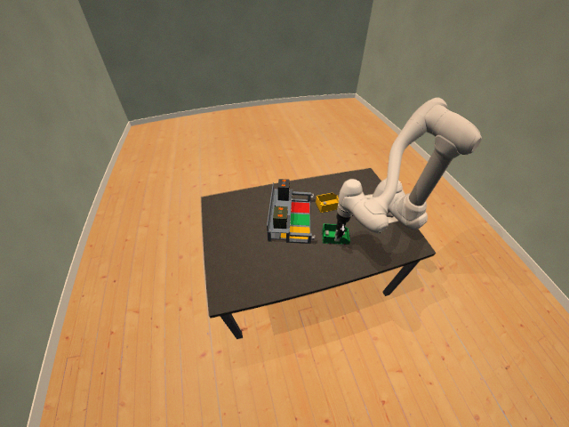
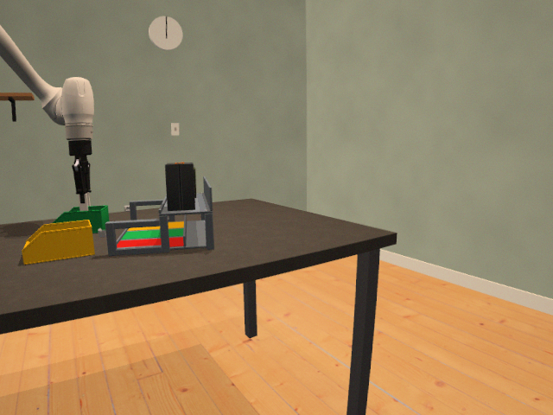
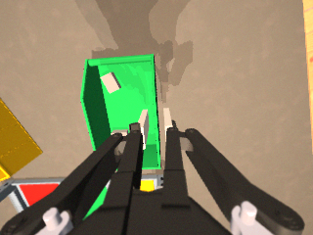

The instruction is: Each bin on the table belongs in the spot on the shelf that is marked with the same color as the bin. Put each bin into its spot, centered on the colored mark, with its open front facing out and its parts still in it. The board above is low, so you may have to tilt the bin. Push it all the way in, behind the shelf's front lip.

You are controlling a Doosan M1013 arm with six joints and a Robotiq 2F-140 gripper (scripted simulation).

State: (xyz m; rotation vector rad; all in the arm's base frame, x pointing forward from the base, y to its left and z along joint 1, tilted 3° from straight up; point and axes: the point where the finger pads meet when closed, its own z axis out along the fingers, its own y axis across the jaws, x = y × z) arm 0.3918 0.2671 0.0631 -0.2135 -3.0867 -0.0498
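My gripper is now 5 cm to the left of the green bin, 5 cm above it and 1 cm past it. Also, from my hand: yellow bin: 33 cm to the right, 5 cm below, 2 cm behind.
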